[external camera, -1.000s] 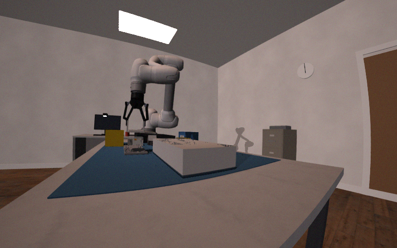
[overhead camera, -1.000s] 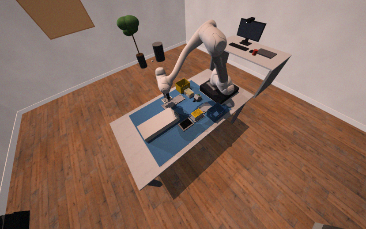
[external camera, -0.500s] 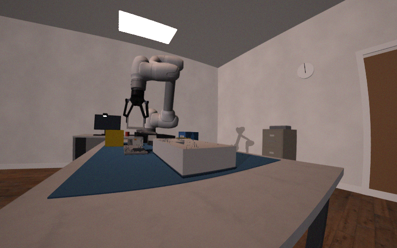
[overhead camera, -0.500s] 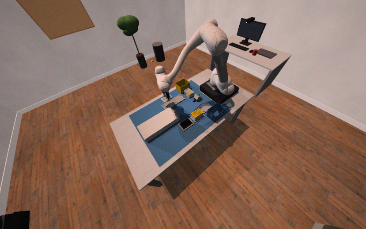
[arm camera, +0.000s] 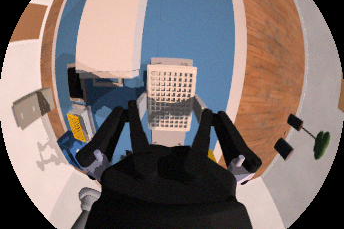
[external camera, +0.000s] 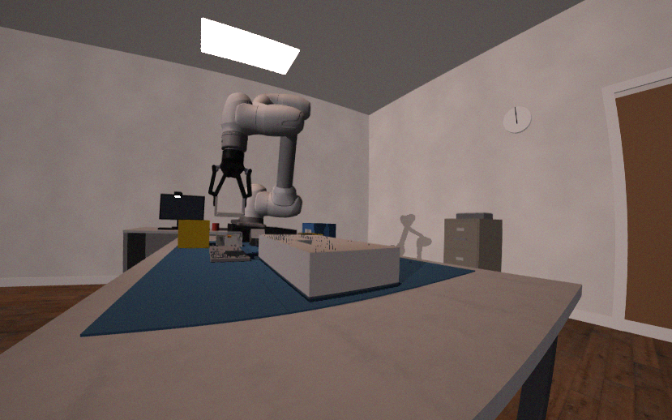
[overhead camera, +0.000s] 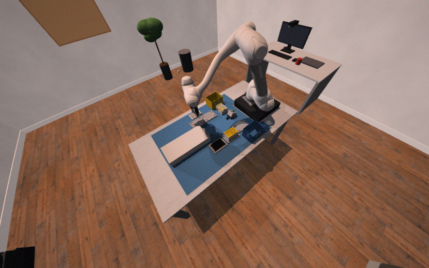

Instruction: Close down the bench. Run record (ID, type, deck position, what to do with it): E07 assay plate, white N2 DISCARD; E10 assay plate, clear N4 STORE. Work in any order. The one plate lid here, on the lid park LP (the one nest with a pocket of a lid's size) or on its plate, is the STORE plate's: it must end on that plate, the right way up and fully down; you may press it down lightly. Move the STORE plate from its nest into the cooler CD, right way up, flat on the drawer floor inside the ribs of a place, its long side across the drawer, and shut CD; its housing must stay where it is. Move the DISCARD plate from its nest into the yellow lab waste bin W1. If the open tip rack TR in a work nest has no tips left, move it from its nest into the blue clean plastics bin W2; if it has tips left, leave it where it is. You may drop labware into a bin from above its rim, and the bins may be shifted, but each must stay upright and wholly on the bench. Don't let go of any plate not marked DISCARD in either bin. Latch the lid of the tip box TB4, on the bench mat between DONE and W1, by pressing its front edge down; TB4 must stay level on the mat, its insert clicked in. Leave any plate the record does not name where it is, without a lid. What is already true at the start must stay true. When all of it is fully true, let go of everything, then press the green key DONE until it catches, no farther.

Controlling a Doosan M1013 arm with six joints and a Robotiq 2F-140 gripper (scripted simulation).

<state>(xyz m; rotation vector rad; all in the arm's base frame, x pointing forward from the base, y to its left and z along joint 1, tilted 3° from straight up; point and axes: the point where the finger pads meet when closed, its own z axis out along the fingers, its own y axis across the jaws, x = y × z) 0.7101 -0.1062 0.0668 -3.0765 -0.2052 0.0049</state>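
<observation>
The yellow bin W1 is 34 cm behind my hand, 17 cm to the right of it and 13 cm below it. Round my hand: cooler drawer (21 cm to the left, 14 cm below, 14 cm ahead); label N2 (15 cm below, 7 cm behind, 1 cm to the right); white gridded plate (2 cm below).
</observation>
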